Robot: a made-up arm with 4 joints. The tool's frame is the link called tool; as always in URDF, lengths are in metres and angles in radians. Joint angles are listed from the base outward.
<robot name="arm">
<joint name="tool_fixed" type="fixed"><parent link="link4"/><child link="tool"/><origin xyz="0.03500 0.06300 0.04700" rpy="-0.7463 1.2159 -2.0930"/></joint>
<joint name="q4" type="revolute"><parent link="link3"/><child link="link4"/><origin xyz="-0.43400 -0.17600 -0.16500"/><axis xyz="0 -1 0"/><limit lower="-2.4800" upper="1.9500"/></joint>
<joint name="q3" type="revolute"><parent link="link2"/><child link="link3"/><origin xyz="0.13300 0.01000 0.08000"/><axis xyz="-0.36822 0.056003 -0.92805"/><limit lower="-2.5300" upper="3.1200"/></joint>
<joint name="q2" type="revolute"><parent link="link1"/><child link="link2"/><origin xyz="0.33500 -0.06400 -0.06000"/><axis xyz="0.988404 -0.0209 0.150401"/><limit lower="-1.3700" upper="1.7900"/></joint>
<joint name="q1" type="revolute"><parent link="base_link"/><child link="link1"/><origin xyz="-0.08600 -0.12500 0.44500"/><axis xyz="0 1 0"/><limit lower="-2.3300" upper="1.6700"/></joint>
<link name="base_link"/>
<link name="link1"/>
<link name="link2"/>
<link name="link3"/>
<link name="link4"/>
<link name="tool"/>
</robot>
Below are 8 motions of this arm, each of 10 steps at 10 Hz.
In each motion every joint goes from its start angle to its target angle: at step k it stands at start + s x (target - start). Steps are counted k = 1, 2, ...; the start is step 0. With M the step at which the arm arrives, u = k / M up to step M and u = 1 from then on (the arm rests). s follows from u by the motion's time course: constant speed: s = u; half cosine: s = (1 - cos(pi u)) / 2; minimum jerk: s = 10 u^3 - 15 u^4 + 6 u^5.
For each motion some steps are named. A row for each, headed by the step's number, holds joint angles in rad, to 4 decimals.
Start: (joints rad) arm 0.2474 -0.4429 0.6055 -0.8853
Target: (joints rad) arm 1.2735 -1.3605 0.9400 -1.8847
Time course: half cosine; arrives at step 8
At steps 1, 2, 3, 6, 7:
1: 0.2865 -0.4778 0.6182 -0.9233
2: 0.3977 -0.5773 0.6545 -1.0317
3: 0.5641 -0.7261 0.7087 -1.1938
6: 1.1232 -1.2261 0.8910 -1.7383
7: 1.2344 -1.3256 0.9273 -1.8467

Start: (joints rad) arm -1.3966 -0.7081 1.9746 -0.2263
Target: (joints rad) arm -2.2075 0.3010 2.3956 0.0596
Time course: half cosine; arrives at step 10
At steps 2, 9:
2: -1.4740 -0.6117 2.0148 -0.1990
9: -2.1877 0.2763 2.3853 0.0526

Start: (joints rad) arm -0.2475 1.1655 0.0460 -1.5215
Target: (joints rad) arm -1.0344 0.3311 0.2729 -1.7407
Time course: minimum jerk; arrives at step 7
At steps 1, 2, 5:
1: -0.2658 1.1461 0.0513 -1.5266
2: -0.3614 1.0448 0.0788 -1.5532
5: -0.9205 0.4518 0.2401 -1.7090

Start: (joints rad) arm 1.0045 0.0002 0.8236 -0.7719
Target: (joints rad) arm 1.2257 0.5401 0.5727 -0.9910
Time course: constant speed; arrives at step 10
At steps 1, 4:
1: 1.0266 0.0542 0.7985 -0.7938
4: 1.0930 0.2162 0.7232 -0.8595

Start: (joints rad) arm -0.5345 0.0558 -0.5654 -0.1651
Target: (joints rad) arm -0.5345 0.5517 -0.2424 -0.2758
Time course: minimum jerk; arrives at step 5
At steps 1, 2, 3, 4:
1: -0.5345 0.0845 -0.5467 -0.1715
2: -0.5345 0.2132 -0.4629 -0.2002
3: -0.5345 0.3943 -0.3449 -0.2407
4: -0.5345 0.5230 -0.2611 -0.2694

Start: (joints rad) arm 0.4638 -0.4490 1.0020 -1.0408
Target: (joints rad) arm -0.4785 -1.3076 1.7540 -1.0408
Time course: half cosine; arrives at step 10
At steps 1, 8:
1: 0.4407 -0.4700 1.0204 -1.0408
8: -0.3885 -1.2256 1.6822 -1.0408

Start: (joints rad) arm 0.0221 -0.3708 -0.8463 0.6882
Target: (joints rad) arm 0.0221 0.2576 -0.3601 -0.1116
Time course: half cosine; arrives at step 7
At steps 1, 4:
1: 0.0221 -0.3397 -0.8222 0.6486
4: 0.0221 0.0133 -0.5491 0.1993

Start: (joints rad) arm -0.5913 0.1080 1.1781 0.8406
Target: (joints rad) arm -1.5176 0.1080 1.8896 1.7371
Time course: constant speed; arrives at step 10
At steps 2, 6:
2: -0.7766 0.1080 1.3204 1.0199
6: -1.1471 0.1080 1.6050 1.3785

